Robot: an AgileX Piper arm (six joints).
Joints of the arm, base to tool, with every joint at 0 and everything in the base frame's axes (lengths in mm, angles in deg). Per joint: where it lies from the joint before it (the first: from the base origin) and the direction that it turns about. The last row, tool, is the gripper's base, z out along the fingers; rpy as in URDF.
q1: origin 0 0 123 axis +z
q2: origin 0 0 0 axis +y
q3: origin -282.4 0 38.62 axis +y
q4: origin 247.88 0 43.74 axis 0.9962 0 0.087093
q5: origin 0 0 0 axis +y
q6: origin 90.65 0 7.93 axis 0.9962 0 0.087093
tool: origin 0 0 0 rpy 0 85.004 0
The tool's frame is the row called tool.
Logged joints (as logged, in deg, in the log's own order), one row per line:
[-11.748 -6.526 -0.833 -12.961 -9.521 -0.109]
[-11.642 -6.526 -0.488 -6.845 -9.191 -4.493]
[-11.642 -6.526 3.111 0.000 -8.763 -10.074]
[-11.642 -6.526 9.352 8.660 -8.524 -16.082]
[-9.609 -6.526 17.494 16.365 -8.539 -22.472]
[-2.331 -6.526 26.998 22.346 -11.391 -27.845]
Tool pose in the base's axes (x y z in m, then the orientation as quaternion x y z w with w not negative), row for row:
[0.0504 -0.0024 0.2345 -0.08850 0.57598 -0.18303 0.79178]
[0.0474 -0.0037 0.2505 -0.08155 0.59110 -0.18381 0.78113]
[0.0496 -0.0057 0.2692 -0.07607 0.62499 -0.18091 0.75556]
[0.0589 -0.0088 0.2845 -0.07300 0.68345 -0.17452 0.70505]
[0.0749 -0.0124 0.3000 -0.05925 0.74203 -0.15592 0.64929]
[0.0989 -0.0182 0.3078 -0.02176 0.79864 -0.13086 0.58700]
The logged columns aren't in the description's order. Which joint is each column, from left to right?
Columns, left to right: q6, q1, q2, q5, q4, q3.
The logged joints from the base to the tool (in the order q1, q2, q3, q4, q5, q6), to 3 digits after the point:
[-6.526 -0.833 -0.109 -9.521 -12.961 -11.748]
[-6.526 -0.488 -4.493 -9.191 -6.845 -11.642]
[-6.526 3.111 -10.074 -8.763 0.000 -11.642]
[-6.526 9.352 -16.082 -8.524 8.660 -11.642]
[-6.526 17.494 -22.472 -8.539 16.365 -9.609]
[-6.526 26.998 -27.845 -11.391 22.346 -2.331]

